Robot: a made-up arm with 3 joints. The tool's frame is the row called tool. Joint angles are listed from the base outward. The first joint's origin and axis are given. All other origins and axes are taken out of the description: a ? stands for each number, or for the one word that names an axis. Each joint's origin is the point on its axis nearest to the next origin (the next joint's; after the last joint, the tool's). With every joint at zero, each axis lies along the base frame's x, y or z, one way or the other. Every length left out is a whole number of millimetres.
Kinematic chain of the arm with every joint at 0, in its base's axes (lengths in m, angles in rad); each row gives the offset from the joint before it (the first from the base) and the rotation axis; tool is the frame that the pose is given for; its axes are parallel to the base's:
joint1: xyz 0 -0.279 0.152 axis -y
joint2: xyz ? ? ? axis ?
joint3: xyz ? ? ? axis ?
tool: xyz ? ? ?
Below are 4 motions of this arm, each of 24 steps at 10 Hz.
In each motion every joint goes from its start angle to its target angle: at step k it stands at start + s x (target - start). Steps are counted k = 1, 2, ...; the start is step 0. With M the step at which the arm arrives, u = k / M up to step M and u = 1 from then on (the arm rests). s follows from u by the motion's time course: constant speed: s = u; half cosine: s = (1 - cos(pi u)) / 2; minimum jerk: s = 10 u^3 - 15 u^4 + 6 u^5.
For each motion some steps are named. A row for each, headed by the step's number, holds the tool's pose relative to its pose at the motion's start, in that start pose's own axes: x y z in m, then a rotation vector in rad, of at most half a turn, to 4 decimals.
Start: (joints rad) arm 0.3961 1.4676 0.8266
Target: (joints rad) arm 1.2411 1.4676 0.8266
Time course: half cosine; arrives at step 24
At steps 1, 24:
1: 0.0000 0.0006 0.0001 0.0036 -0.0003 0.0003
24: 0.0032 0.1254 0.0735 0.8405 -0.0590 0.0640

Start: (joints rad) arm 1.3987 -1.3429 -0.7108
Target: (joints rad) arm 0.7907 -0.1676 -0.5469
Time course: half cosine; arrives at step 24
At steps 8, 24:
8: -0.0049 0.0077 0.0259 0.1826 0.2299 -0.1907
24: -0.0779 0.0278 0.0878 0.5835 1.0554 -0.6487

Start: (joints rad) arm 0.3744 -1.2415 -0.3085
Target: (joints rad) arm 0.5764 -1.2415 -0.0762
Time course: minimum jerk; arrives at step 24
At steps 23, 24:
23: 0.0225 -0.0324 0.0080 0.0410 -0.0640 -0.0125
24: 0.0225 -0.0324 0.0080 0.0411 -0.0640 -0.0125

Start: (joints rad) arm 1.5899 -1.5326 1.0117
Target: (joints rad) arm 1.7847 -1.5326 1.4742
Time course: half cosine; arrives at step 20
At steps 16, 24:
16: 0.0000 0.0043 0.0870 0.2423 -0.0023 0.0063
24: -0.0001 0.0043 0.0967 0.2678 -0.0024 0.0071

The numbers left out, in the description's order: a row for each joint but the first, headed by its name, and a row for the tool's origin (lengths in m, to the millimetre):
joint2: xyz -0.069 0 -0.192, axis -z
joint3: xyz 0.163 -0.047 0, axis +x
tool: xyz 0 0.228 -0.12

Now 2 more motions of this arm.
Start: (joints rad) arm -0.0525 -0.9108 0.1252
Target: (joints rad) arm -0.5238 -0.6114 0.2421
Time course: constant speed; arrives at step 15
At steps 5, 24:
5: -0.0066 0.0223 0.0259 0.1581 0.0870 -0.1134
24: -0.0145 0.0481 0.0747 0.4412 0.2842 -0.3528

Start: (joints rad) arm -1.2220 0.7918 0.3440
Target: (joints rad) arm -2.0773 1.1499 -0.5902
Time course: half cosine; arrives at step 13
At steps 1, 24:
1: -0.0010 -0.0052 -0.0043 -0.0224 0.0065 -0.0078
24: -0.2219 -0.4427 0.0557 -1.6133 0.5742 -0.3006

